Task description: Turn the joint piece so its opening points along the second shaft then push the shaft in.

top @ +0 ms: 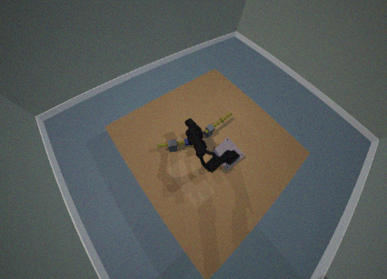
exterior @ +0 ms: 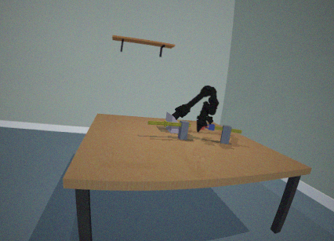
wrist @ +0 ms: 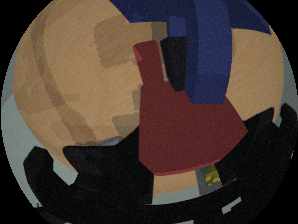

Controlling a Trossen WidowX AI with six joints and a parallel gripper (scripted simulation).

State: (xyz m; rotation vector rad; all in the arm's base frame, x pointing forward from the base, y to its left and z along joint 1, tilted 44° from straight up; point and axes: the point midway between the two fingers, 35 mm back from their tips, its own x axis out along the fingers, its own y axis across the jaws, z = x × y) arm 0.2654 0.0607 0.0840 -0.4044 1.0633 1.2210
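Right now my gripper tip is 40 mm below the red joint piece, 20 mm to the right of it and 10 mm short of it.
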